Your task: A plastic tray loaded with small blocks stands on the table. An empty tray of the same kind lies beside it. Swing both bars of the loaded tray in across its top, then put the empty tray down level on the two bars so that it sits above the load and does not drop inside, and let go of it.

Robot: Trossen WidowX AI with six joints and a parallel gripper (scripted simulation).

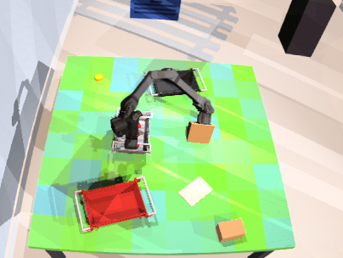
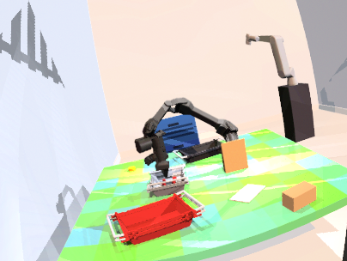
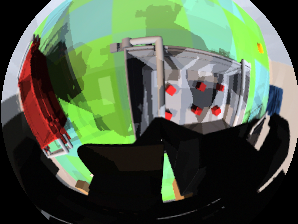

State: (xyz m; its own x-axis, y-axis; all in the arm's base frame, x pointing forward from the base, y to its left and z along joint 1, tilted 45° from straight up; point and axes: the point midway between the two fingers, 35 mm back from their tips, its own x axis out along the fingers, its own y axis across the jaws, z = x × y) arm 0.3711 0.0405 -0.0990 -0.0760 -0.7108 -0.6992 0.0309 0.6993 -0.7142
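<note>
Right now my gripper tip is 250 mm past the dark tray, 480 mm to the left of it and 40 mm above it. Also, from my gripper tip: white sheet 330 mm behind, 230 mm to the left, 80 mm below; tan box 480 mm behind, 450 mm to the left, 60 mm below; small orange disc 230 mm ahead, 530 mm to the right, 80 mm below.
</note>
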